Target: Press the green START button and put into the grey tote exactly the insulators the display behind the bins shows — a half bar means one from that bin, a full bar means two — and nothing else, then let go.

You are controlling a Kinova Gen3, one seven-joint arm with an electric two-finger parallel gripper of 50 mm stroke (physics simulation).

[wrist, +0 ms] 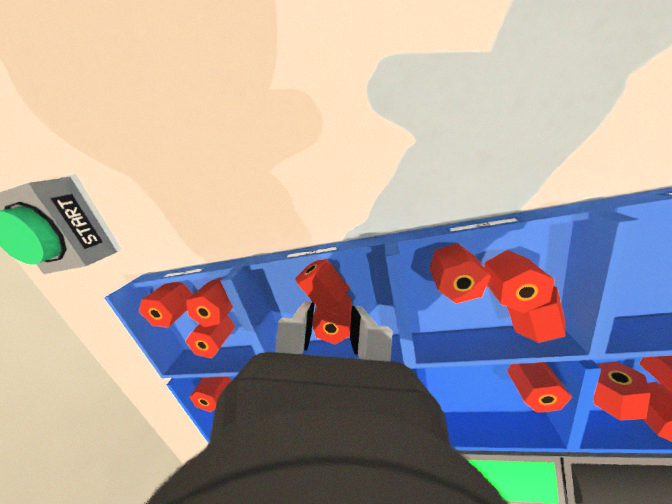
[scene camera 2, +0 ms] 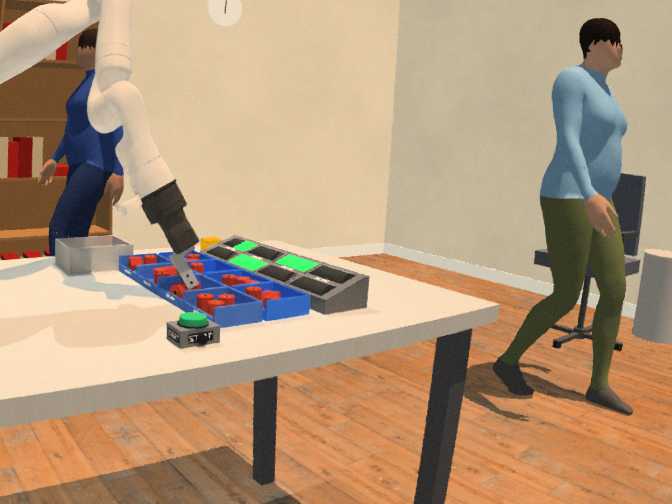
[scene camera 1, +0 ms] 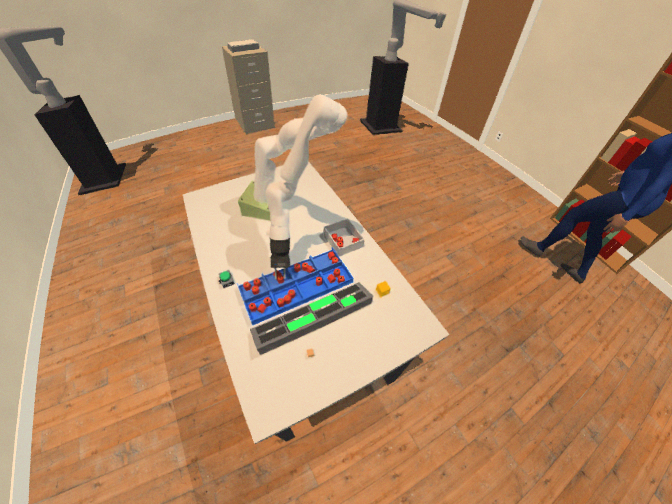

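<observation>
A blue bin tray [scene camera 1: 295, 284] holds red hexagonal insulators in several compartments. My gripper [wrist: 331, 330] reaches down into the second compartment of the row nearest the robot base. Its fingers are closed against both sides of a red insulator [wrist: 330, 325], and a second insulator [wrist: 320, 279] leans just behind it. The gripper also shows in the scene views [scene camera 1: 279, 271] [scene camera 2: 187, 279]. The grey display [scene camera 1: 312, 317] shows two long green bars and one shorter one. The grey tote [scene camera 1: 341, 237] holds several red insulators. The green START button [wrist: 29, 235] sits beside the tray's left end.
A yellow cube [scene camera 1: 383, 288] sits to the right of the display and a small orange cube [scene camera 1: 310, 352] lies in front of it. A green block [scene camera 1: 252, 203] is at the arm's base. A person [scene camera 2: 583, 206] walks beside the table and another [scene camera 1: 613, 200] stands by the shelves.
</observation>
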